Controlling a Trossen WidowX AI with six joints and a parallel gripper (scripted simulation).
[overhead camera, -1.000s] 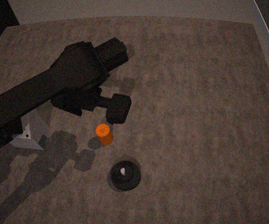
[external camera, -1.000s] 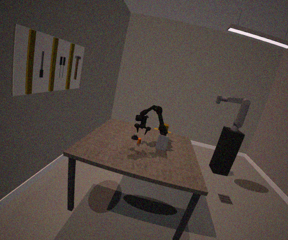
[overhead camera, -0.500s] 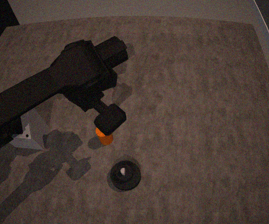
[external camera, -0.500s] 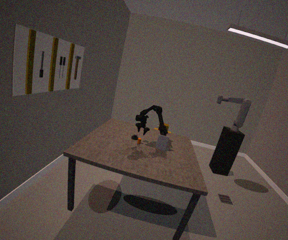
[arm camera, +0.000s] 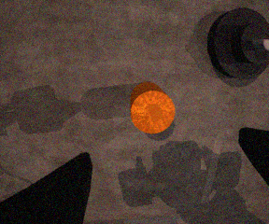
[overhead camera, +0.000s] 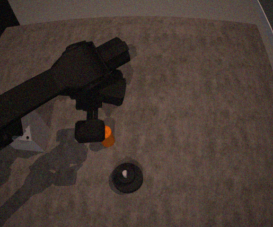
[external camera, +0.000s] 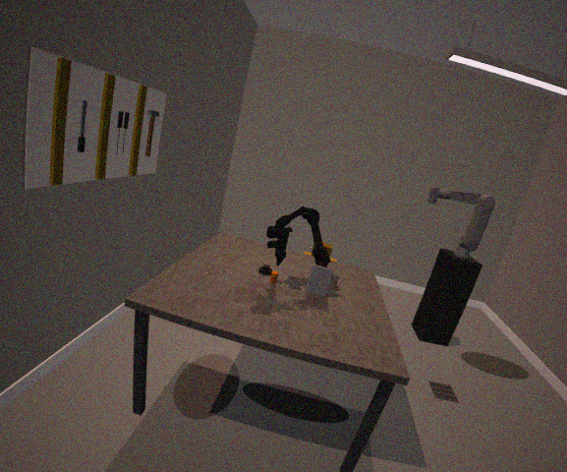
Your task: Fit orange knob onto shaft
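My gripper tip is now 80 mm above the orange knob. Round my gripper tip: D-shaft pedestal (110 mm to the right, 90 mm below, 70 mm ahead).
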